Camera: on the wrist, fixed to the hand. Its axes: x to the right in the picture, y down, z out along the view.
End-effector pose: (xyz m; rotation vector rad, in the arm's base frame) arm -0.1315 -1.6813 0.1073 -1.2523 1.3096 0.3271
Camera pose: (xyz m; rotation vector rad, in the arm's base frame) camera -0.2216 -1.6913 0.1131 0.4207 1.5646 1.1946
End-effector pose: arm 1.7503 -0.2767 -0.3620 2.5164 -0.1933 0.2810
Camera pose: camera 1.7002 -0.2935 -0.2881 -1.9936 2.1913 -0.2917
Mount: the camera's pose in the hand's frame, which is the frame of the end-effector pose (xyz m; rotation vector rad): -0.0292 0.0640 -0.0574 0.4628 -0.4544 1.5398
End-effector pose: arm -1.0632 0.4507 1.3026 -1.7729 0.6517 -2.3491
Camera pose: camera -1.1182 0.4184 1.2380 -0.8563 0.8195 -0.8873
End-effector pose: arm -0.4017 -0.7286 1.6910 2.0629 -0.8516 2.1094
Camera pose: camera -0.4776 -0.7486 1.6454 -0.9279 1.1656 -0.9268
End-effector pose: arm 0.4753 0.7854 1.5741 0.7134 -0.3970 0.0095
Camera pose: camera 0.4593 0.8743 1.5650 0.7012 -1.3305 1.4496
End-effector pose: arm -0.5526 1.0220 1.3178 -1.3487 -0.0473 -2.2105
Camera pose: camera -0.5593 0.9628 1.2493 -0.9667 0.2260 -0.5493
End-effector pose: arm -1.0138 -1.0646 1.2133 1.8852 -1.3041 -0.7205
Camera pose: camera -1.0135 -1.0375 1.3000 0.4595 -2.7391 0.0439
